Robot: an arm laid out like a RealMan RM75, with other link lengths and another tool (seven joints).
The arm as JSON. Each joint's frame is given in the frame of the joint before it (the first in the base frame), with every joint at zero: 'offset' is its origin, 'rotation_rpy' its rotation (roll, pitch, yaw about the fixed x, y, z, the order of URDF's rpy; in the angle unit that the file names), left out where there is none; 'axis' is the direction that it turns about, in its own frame. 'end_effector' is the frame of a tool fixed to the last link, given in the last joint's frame.
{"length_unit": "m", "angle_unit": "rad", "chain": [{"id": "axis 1", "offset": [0.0, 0.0, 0.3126], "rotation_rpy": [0.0, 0.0, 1.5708], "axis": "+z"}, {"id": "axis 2", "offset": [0.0, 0.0, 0.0], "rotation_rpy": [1.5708, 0.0, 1.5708], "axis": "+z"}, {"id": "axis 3", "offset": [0.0, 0.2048, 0.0], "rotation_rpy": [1.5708, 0.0, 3.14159], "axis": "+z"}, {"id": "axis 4", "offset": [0.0, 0.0, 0.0], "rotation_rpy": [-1.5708, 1.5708, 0.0], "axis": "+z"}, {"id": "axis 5", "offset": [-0.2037, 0.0, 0.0], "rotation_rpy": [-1.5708, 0.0, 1.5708], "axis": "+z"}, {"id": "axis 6", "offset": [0.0, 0.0, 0.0], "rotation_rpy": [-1.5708, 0.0, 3.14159], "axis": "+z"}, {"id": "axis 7", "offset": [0.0, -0.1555, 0.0], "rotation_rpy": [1.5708, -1.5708, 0.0], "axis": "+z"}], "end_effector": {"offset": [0.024, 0.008, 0.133], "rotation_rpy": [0.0, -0.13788, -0.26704]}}
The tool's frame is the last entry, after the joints.
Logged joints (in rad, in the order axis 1, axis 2, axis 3, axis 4, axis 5, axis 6, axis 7), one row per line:
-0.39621 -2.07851 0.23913 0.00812 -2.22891 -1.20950 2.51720
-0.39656 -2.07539 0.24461 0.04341 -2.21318 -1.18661 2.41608
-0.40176 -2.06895 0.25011 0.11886 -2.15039 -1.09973 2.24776
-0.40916 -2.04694 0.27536 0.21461 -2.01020 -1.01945 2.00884
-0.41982 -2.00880 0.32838 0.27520 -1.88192 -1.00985 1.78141
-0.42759 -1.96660 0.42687 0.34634 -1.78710 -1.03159 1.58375
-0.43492 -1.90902 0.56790 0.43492 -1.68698 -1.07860 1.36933
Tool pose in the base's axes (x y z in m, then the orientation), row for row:
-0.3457 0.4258 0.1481 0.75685 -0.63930 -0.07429 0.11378
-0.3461 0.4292 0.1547 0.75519 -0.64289 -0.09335 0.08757
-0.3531 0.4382 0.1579 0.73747 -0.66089 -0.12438 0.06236
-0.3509 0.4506 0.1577 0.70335 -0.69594 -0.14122 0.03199
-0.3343 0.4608 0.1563 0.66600 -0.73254 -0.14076 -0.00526
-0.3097 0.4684 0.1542 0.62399 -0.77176 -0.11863 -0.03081
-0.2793 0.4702 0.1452 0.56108 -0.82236 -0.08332 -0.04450
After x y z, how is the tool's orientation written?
As a quaternion, w x y z.
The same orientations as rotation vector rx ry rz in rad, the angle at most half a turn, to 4 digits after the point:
-1.3935 -0.1619 0.2480
-1.4022 -0.2036 0.1910
-1.4511 -0.2731 0.1369
-1.5482 -0.3142 0.0712
-1.6536 -0.3178 -0.0119
-1.7717 -0.2723 -0.0707
-1.9375 -0.1963 -0.1048

